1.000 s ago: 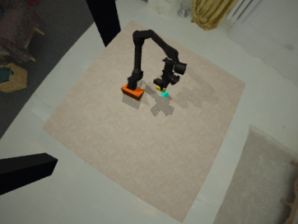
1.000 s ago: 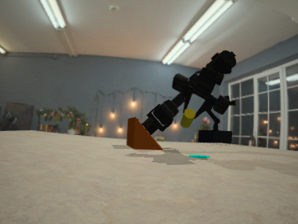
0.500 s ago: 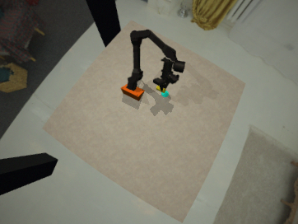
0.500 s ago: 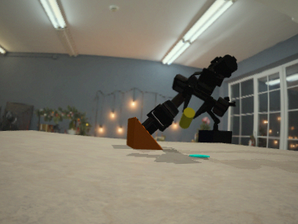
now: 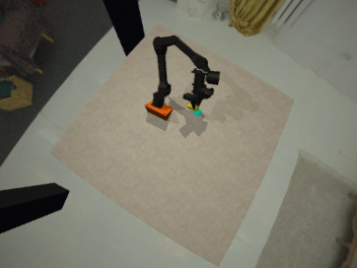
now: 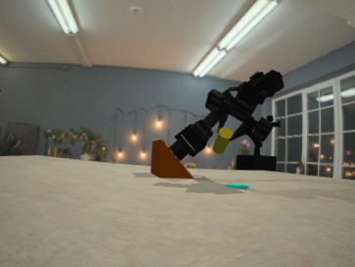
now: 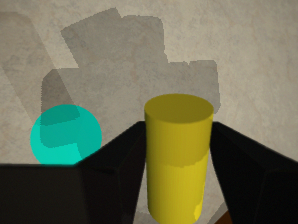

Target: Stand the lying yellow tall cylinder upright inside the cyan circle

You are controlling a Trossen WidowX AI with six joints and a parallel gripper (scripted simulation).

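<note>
My gripper tip is now 2 cm past the yellow cylinder and 1 cm above it. Also, from my gripper tip: cyan circle 2 cm ahead, 3 cm to the left, 12 cm below.
</note>
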